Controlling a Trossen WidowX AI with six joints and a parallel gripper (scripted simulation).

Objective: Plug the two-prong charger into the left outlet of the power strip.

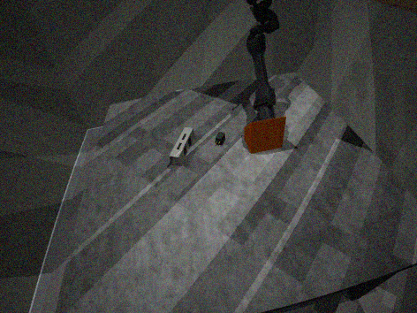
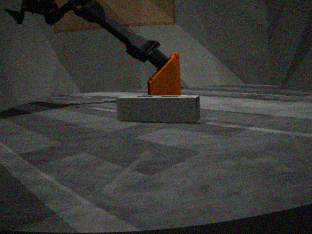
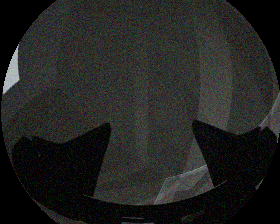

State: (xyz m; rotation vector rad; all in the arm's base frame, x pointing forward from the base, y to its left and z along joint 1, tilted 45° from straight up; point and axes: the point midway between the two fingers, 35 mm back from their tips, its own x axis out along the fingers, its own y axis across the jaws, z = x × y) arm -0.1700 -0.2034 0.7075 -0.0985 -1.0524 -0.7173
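My gripper tip is 59 cm to the right of the dark block, 46 cm above it and 40 cm short of it.
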